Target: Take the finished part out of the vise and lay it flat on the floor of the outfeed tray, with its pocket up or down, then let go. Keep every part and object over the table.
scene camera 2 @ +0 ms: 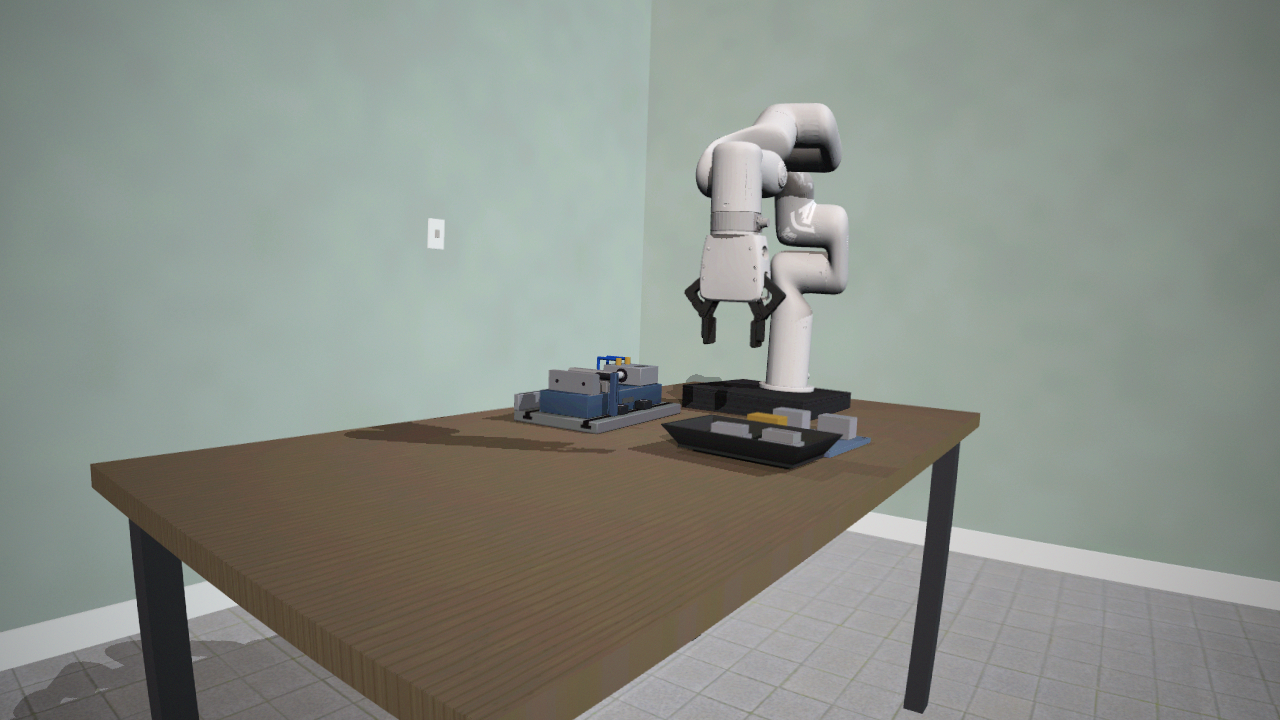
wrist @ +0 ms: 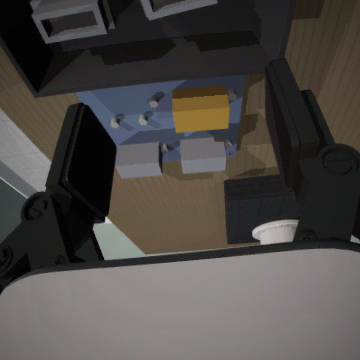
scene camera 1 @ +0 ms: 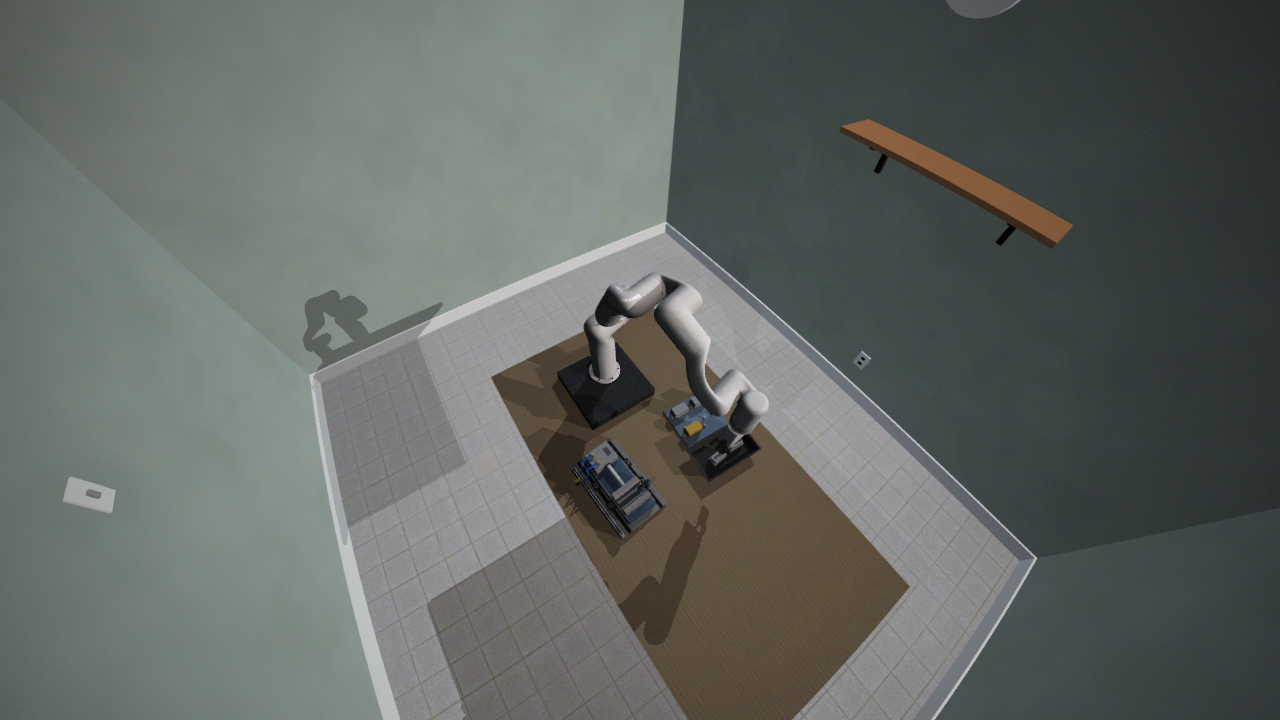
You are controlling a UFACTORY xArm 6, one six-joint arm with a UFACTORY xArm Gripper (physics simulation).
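Frame: origin at the arm's base, x right, y ahead, z up, level; millimetres.
Where they show: gripper, fingertip midpoint: (scene camera 2: 732, 345) (wrist: 179, 107) (scene camera 1: 728, 443); arm's base, origin of the base link: (scene camera 2: 786, 388) (wrist: 278, 228) (scene camera 1: 604, 371).
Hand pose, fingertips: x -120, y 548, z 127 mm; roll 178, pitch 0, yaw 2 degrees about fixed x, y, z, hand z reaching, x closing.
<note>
Each offset is from my fingertips to the top centre of the thing.
My gripper (scene camera 1: 729, 445) (scene camera 2: 733, 340) (wrist: 179, 107) is open and empty, pointing down well above the black outfeed tray (scene camera 1: 713, 473) (scene camera 2: 742, 449) (wrist: 150, 72). Two grey parts lie apart inside the tray: one part (scene camera 2: 730, 428) (wrist: 75, 37) and another part (scene camera 2: 781, 436) (wrist: 185, 11), the latter cut by the top edge of the wrist view. Both sit low, and their pockets look turned upward. I cannot tell which is the finished part. The vise @(dx +343, dy -145, dz -69 mm) (scene camera 1: 617, 480) (scene camera 2: 595, 401) stands across the table; I can make out no part in its jaws.
Beside the tray is a blue plate @(dx -52, dy -181, dz -160 mm) (scene camera 2: 848, 445) (wrist: 120, 100) with pegs, a yellow block @(dx -3, dy -146, dz -124 mm) (scene camera 1: 693, 428) (scene camera 2: 767, 418) (wrist: 202, 117) and two grey blocks, one left (wrist: 139, 161) and one right (wrist: 203, 157). The black robot base (scene camera 1: 581, 402) (wrist: 245, 210) stands behind. A table edge is near the plate.
</note>
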